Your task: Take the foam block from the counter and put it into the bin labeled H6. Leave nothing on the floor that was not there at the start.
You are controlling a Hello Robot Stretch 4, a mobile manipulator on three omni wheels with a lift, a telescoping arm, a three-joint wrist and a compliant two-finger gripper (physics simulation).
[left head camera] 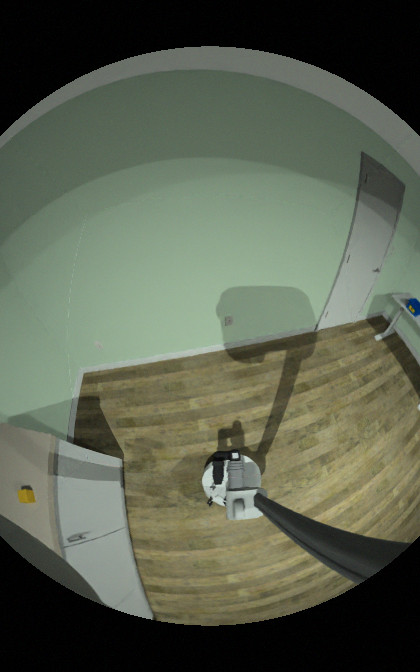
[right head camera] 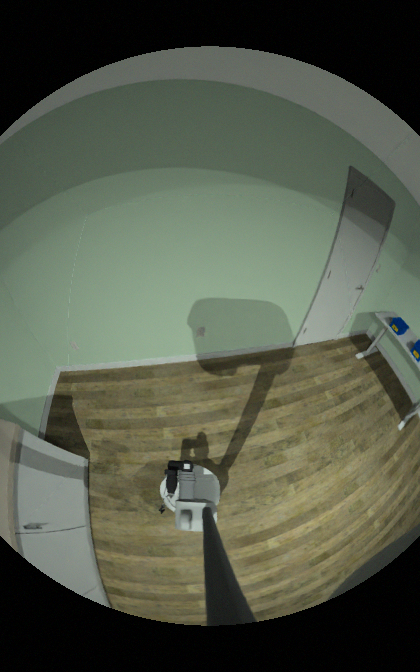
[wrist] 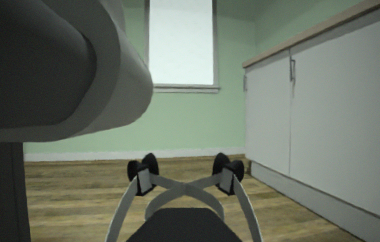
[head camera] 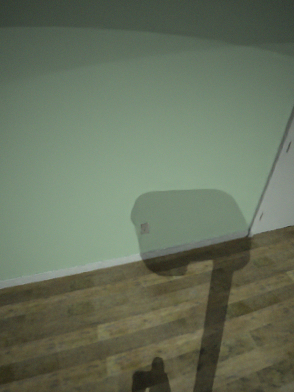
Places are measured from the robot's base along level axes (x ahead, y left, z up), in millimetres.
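Pixels of known places: gripper, fingertip midpoint: [wrist: 185,166].
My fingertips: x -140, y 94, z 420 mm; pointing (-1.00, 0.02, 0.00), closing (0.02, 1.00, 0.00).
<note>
Behind a point stands the place of what it marks.
A yellow-orange foam block [left head camera: 26,495] lies on the beige counter [left head camera: 25,457] at the lower left of the left head camera view. In the wrist view the counter [wrist: 320,31] @[x -819, y 705, z 843 mm] runs along the right, above white cabinets; no block shows there. My gripper [wrist: 185,166] @[x -140, y 94, z 420 mm] [left head camera: 216,502] is open and empty, with its two black pads well apart, low beside the robot's base and away from the counter. Blue bins with yellow labels [right head camera: 398,326] [left head camera: 413,306] stand on a white table at the right; their label text is too small to read.
White cabinets [left head camera: 92,500] [right head camera: 52,492] [wrist: 267,110] @[x -1328, y 647, z 498 mm] stand below the counter. The white table [right head camera: 386,320] has legs reaching the floor. A grey door [left head camera: 362,250] [right head camera: 350,260] is in the green wall. The robot's mast [left head camera: 310,535] [right head camera: 222,575] rises beside the base.
</note>
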